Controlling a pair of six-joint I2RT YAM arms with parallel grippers.
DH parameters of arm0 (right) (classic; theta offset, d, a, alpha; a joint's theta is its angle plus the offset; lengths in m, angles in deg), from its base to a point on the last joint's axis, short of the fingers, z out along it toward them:
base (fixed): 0 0 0 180
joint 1: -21.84 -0.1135 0.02 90
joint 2: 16.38 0 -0.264 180
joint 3: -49.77 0 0.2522 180
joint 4: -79.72 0 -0.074 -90
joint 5: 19.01 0 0 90
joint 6: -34.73 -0.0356 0 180
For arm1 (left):
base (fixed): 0 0 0 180
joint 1: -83.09 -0.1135 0.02 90
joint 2: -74.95 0 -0.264 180
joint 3: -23.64 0 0.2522 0
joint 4: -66.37 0 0.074 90
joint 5: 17.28 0 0 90
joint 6: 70.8 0.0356 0 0
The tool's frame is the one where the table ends.
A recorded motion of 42 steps. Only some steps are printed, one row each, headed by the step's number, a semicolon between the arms.
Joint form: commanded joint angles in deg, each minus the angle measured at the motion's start. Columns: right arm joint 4, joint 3, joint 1, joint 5, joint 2, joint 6; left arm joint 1, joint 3, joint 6, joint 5, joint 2, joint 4.
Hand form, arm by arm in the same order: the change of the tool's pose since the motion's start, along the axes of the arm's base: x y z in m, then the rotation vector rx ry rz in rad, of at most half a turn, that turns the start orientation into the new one. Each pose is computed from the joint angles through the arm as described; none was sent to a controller.
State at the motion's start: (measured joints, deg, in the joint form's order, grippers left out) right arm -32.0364 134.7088 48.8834 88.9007 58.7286 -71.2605; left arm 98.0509 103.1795 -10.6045 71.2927 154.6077 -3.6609
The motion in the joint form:
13: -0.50 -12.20 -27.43 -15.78 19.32 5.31; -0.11 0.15 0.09 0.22 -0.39 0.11
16: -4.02 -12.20 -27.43 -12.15 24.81 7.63; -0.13 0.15 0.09 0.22 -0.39 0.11
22: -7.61 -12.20 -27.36 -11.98 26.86 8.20; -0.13 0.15 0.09 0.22 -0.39 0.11
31: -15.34 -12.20 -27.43 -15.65 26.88 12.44; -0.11 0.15 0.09 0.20 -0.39 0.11
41: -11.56 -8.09 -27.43 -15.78 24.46 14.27; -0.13 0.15 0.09 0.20 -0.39 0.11
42: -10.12 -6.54 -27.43 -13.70 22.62 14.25; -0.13 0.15 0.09 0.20 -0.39 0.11
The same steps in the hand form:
13: 0.0418 0.1104 -0.1459 -0.1667 0.5806 0.4762; -0.0005 0.0005 0.0025 -0.0059 -0.0101 -0.0009
16: 0.0531 0.1127 -0.1708 -0.1105 0.5936 0.5361; -0.0005 0.0006 0.0025 -0.0059 -0.0101 -0.0005
22: 0.0611 0.1125 -0.1806 -0.1174 0.5653 0.5431; -0.0005 0.0006 0.0025 -0.0059 -0.0101 -0.0005
31: 0.0758 0.1107 -0.1798 -0.2390 0.4443 0.5794; -0.0005 0.0005 0.0025 -0.0056 -0.0102 -0.0008
41: 0.0826 0.1106 -0.1511 -0.2667 0.3956 0.6013; -0.0005 0.0006 0.0025 -0.0055 -0.0102 -0.0004
42: 0.0832 0.1119 -0.1351 -0.2437 0.3511 0.6094; -0.0005 0.0006 0.0025 -0.0055 -0.0102 -0.0004

